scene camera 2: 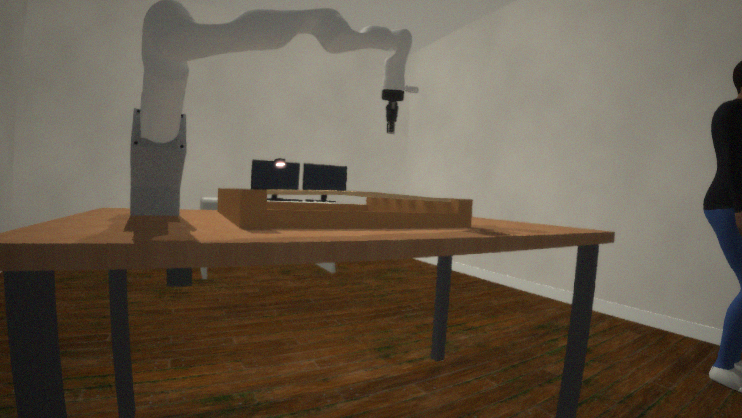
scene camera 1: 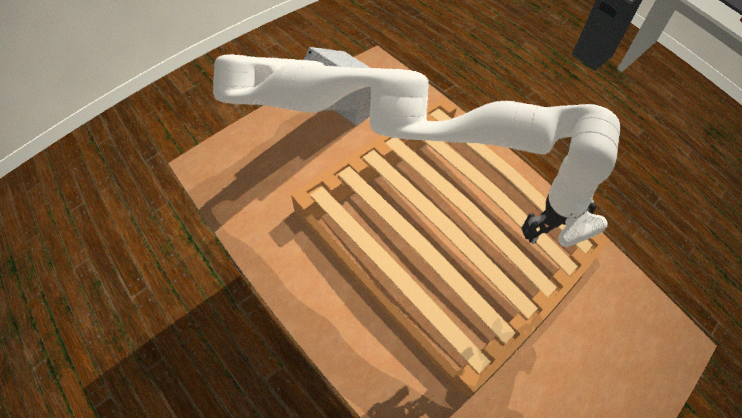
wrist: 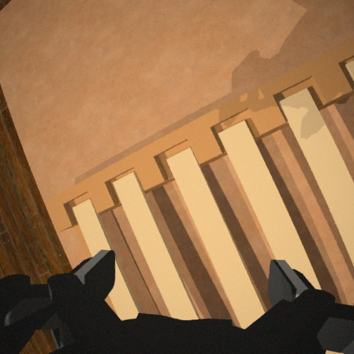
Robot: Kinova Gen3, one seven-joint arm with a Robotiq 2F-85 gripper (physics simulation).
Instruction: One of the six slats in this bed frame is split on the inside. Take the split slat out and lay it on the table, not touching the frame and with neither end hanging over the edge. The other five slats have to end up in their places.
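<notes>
Six pale slats lie across the brown bed frame, with their ends in its notches. In scene camera 1 they include the left outermost slat, its neighbour and the right outermost slat. The wrist view shows slat ends, including one slat and a wider-looking slat. No split shows on the visible faces. My gripper is open and empty, pointing down well above the frame, towards its far-right end. Its fingers span several slats in the wrist view.
The frame stands on a brown table. The arm's grey base stands at the table's other end. The arm passes over the frame's back part. A person stands at the right in scene camera 2.
</notes>
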